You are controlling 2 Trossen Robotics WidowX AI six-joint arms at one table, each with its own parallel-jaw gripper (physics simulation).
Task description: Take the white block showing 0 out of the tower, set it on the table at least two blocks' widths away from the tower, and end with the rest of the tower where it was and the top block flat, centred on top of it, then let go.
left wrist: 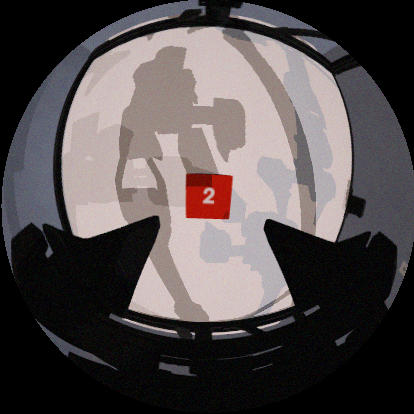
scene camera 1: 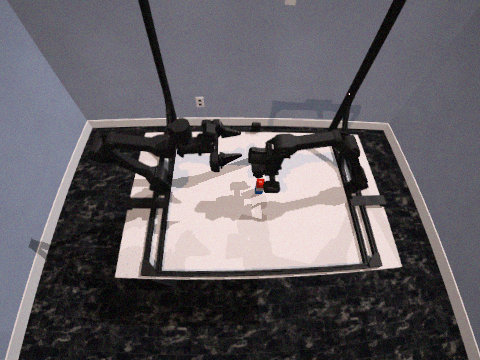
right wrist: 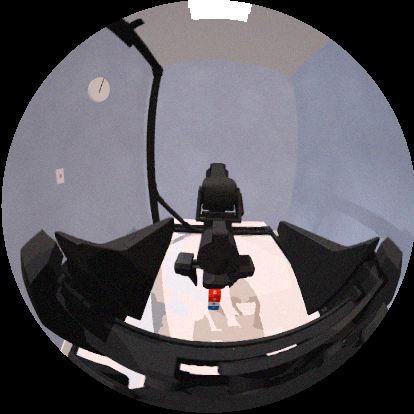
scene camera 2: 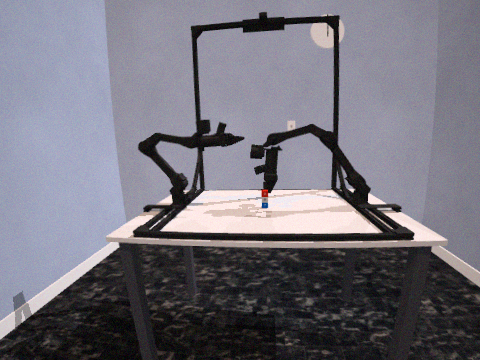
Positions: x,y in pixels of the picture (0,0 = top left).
Labels:
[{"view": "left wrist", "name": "my left gripper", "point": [213,223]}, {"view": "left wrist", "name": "red block showing 2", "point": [206,195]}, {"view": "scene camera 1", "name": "my right gripper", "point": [241,143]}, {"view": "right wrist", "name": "my left gripper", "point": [212,285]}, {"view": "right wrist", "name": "my right gripper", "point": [228,224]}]

